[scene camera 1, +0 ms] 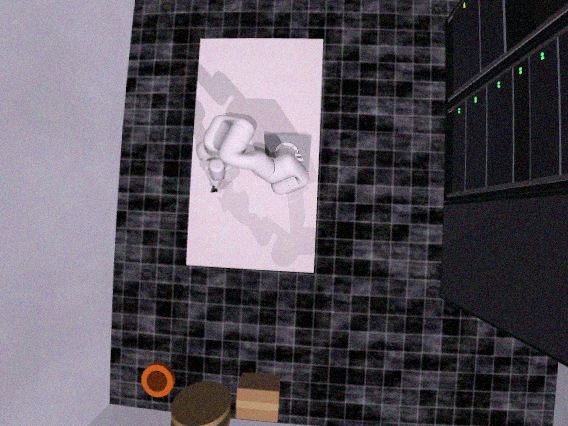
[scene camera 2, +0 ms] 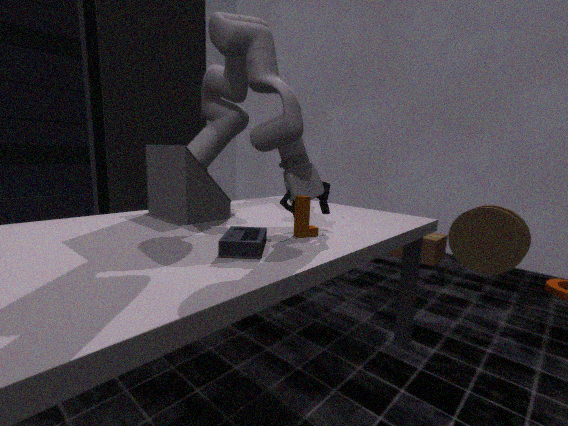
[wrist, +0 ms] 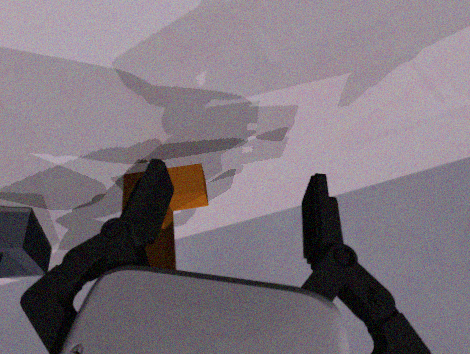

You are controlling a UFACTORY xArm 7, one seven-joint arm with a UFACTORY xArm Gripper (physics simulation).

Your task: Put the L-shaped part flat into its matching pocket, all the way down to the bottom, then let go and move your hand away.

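Seen in the pictures: gripper, between the fingertips: (scene camera 2: 313,219) (wrist: 236,180); arm's base, origin of its link: (scene camera 1: 286,152) (scene camera 2: 186,168).
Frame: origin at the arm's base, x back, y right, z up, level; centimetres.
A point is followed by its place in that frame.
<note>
The orange L-shaped part (scene camera 2: 302,216) {x -43.0, y -11.6, z -10.1 cm} (wrist: 191,188) {x -41.3, y -16.6, z -13.9 cm} stands upright on the table, its long leg up and its short foot pointing right in scene camera 2. In the wrist view the left finger hides some of it. My gripper (scene camera 1: 214,189) {x -39.3, y -20.4, z -12.5 cm} (scene camera 2: 309,212) {x -39.3, y -20.4, z -12.5 cm} (wrist: 236,180) {x -39.3, y -20.4, z -12.5 cm} is open with its fingers wide apart and nothing between them. It is tilted, low over the table and close to the part, which shows in front of it in scene camera 2. The dark grey pocket block (scene camera 2: 241,250) {x -47.5, y 11.0, z -14.2 cm} (wrist: 14,226) {x -39.7, y -1.0, z -14.1 cm} lies left of the part, its recess facing up. The part does not show in scene camera 1.
The white table (scene camera 1: 220,247) {x -33.8, y -58.4, z -15.9 cm} (scene camera 2: 380,218) {x -40.5, y -55.1, z -15.9 cm} carries the arm's grey wedge-shaped base (scene camera 2: 168,185) {x -2.7, y 7.3, z -4.9 cm}, behind the block in scene camera 2. The table edge runs near the part and gripper. An orange ring (scene camera 1: 158,380), a round brown object (scene camera 1: 201,402) and a box (scene camera 1: 258,404) are off the table.
</note>
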